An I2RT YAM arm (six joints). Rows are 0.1 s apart.
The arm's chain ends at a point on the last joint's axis. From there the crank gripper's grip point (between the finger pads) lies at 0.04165 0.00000 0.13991 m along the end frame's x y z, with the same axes.
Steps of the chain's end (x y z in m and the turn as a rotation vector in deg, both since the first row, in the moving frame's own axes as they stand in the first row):
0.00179 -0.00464 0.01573 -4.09 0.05 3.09
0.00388 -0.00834 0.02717 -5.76 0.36 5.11
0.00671 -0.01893 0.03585 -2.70 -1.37 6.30
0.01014 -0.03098 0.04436 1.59 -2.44 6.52
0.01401 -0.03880 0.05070 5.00 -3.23 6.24
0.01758 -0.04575 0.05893 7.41 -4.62 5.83
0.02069 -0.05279 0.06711 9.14 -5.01 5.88
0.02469 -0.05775 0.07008 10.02 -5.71 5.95
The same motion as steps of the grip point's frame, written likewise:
0.00158 0.00758 0.01526 -4.09 0.05 3.09
0.00396 0.00941 0.02601 -5.76 0.36 5.11
0.00275 -0.00795 0.03654 -2.70 -1.37 6.30
0.00411 -0.03049 0.04601 1.59 -2.44 6.52
0.00650 -0.04698 0.05248 5.00 -3.23 6.24
0.00693 -0.06032 0.06092 7.41 -4.62 5.83
0.00931 -0.07162 0.06876 9.14 -5.01 5.88
0.01170 -0.07880 0.07175 10.02 -5.71 5.95

